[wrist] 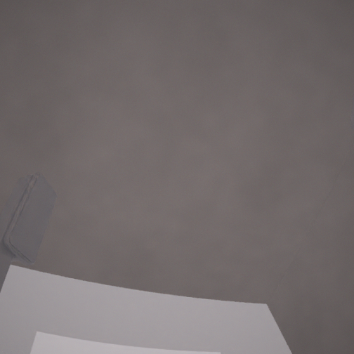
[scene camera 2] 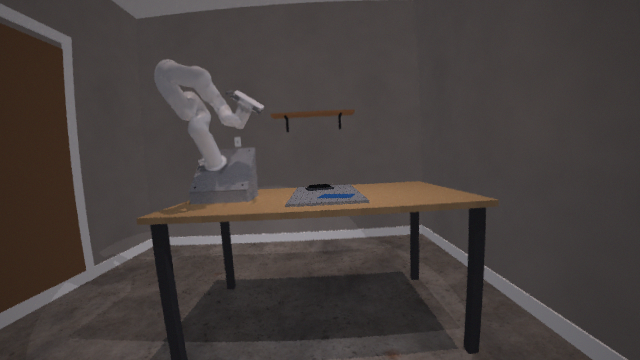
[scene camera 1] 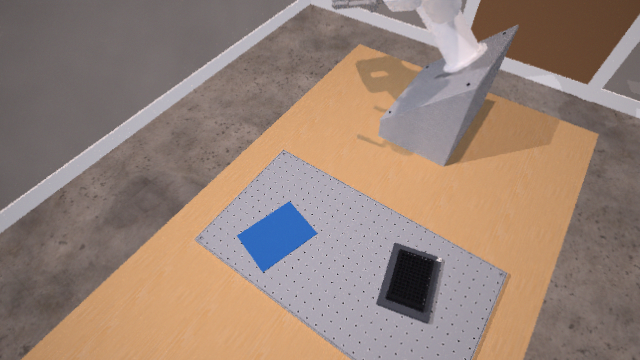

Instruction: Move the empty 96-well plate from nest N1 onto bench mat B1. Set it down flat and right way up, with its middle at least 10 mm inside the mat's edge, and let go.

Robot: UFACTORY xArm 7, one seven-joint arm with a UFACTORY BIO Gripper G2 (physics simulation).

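Frame: origin at the arm's base, x ahead, y down, z left, level; millimetres.
Seen in the pictures: hand, tool point: (scene camera 2: 243,101); arm's base, link origin: (scene camera 2: 215,163) (scene camera 1: 465,59).
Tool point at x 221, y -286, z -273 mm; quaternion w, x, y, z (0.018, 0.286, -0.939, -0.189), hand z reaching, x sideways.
Offsets run from my tool point to a thing's top centre. "*": to the spot under its first point. Level surfaces: height alone.
The black 96-well plate {dx +393, dy +461, dz +351 mm} (scene camera 1: 411,280) (scene camera 2: 320,186) sits in the dark grey nest N1 {* dx +463, dy +475, dz +364 mm} (scene camera 1: 405,309), near the right end of the perforated board in scene camera 1. A small white mark shows at one corner of the nest. The flat blue bench mat B1 {dy +485 mm} (scene camera 1: 278,236) (scene camera 2: 336,196) lies towards the board's other end and has nothing on it. My gripper (scene camera 1: 355,4) (scene camera 2: 245,101) is open and empty, high above the table near the arm's base, far from plate and mat. In the wrist view one grey finger shows at the left edge; plate and mat do not show there.
The grey perforated board {dy +487 mm} (scene camera 1: 345,240) (scene camera 2: 300,198) lies on the wooden table {dy +500 mm} (scene camera 1: 125,300) (scene camera 2: 425,197) and carries nest and mat. The grey wedge-shaped arm base (scene camera 1: 425,120) (scene camera 2: 225,185) stands beyond the board. A wall shelf (scene camera 2: 312,114) hangs behind the table.
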